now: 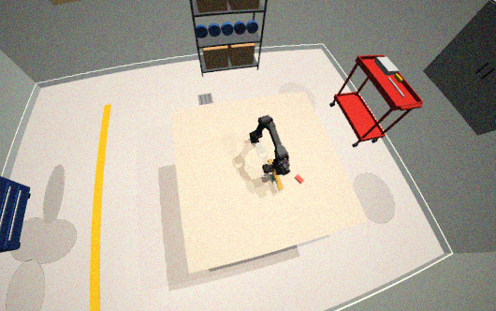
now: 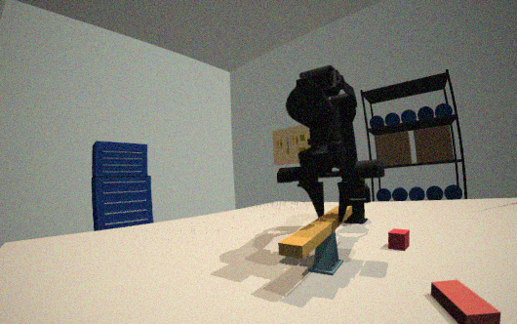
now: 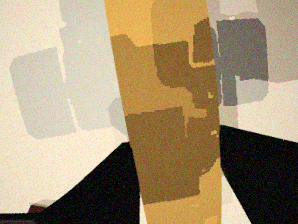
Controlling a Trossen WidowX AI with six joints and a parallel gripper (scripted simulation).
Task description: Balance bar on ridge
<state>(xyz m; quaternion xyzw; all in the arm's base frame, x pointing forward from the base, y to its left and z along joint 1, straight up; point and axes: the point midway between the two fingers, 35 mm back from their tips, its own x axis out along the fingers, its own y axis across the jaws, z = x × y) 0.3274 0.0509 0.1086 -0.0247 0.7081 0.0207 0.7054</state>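
The orange bar is 3 cm ahead of my gripper tip. Also, from my gripper tip: red cube: 11 cm behind, 10 cm to the left, 6 cm below; then flat red block: 9 cm ahead, 19 cm to the left, 7 cm below.
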